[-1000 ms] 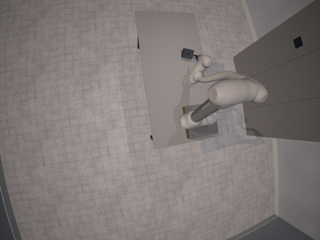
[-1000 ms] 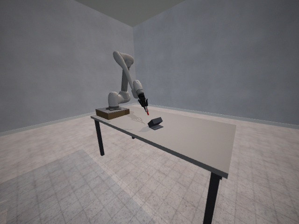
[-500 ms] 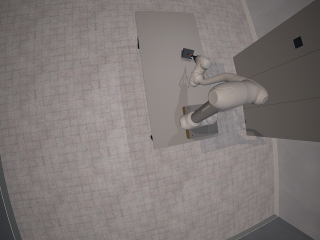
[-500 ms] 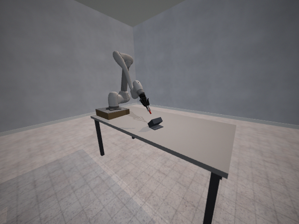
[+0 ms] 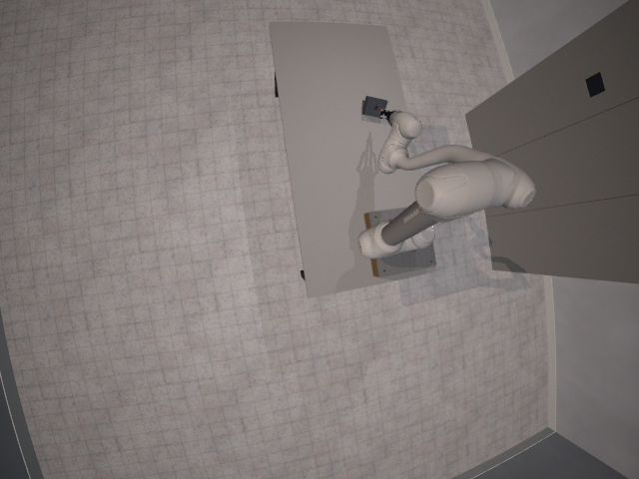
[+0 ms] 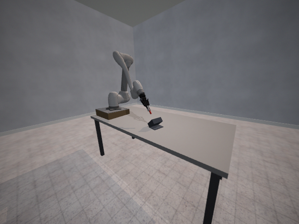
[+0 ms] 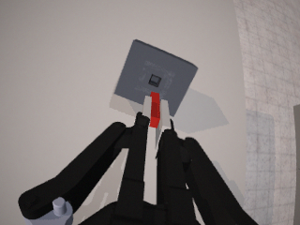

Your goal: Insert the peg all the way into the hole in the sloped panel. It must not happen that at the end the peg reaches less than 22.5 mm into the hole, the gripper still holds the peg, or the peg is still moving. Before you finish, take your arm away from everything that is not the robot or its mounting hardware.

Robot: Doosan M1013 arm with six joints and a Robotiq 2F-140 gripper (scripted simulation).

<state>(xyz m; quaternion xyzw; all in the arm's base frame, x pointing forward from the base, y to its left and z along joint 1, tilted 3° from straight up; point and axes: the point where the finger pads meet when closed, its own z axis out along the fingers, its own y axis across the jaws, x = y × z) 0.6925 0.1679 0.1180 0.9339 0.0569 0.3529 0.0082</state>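
Now: hand 2 cm short of the red peg and 3 cm above it.
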